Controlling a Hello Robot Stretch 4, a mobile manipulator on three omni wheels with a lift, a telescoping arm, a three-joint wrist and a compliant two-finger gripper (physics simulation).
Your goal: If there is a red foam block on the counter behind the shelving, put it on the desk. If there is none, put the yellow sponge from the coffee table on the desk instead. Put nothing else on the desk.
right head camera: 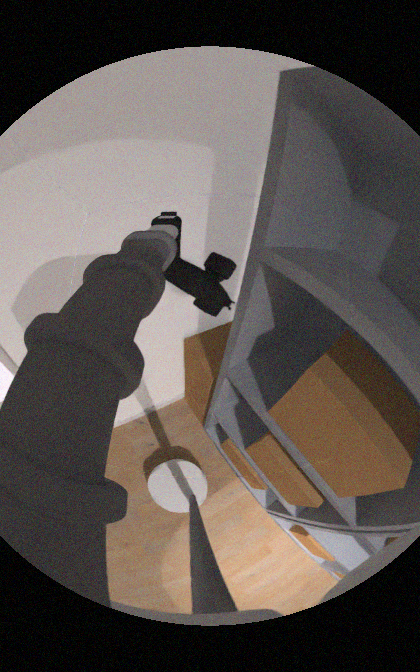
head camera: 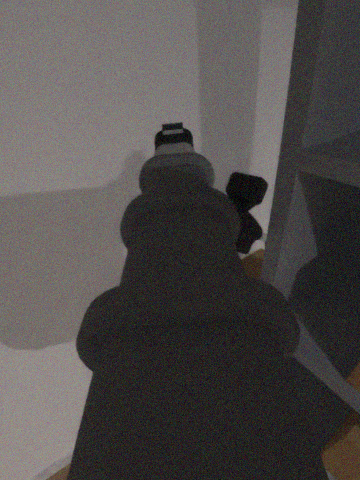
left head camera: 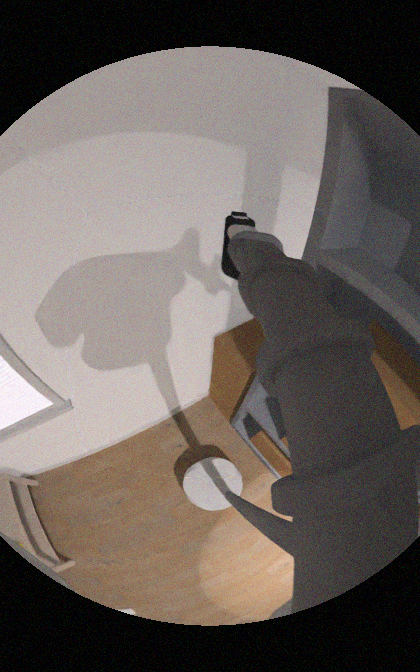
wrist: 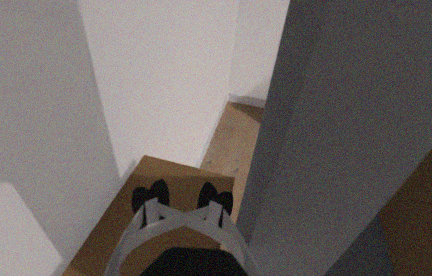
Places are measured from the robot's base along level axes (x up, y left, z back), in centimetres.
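Where they show: gripper, fingertip midpoint: (head camera: 263, 240) (wrist: 183, 196).
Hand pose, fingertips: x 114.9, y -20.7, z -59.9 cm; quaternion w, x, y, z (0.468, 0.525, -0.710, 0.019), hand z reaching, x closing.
After its pixels a point has its place.
My gripper (wrist: 183, 196) @(z -59.9, x 114.8, y -20.7 cm) (right head camera: 230, 305) is open, with nothing between its two dark fingertips in the wrist view. It hangs in the gap between the pale wall and the grey shelving (right head camera: 270, 165) (left head camera: 322, 185) (head camera: 289, 135) @(z -49.1, x 143.9, y -18.1 cm) (wrist: 285, 115) @(z -51.2, x 130.3, y -18.7 cm). The brown counter (wrist: 187, 172) @(z -87.8, x 78.2, y -43.2 cm) (right head camera: 200, 355) (left head camera: 230, 372) (head camera: 254, 265) @(z -89.4, x 78.2, y -30.3 cm) stands behind the shelving, beyond and below the fingertips in the wrist view. No red block shows on its visible part; the gripper and the shelving hide some of it. The yellow sponge and the desk cannot be made out in these views.
A round white-topped object (left head camera: 212, 484) (right head camera: 177, 486) stands on the wood floor (left head camera: 125, 510) (right head camera: 135, 540). Brown boxes (right head camera: 340, 425) fill shelf compartments. A framed white panel (left head camera: 20, 392) hangs on the wall at left. Pale low furniture (left head camera: 37, 520) stands at the lower left.
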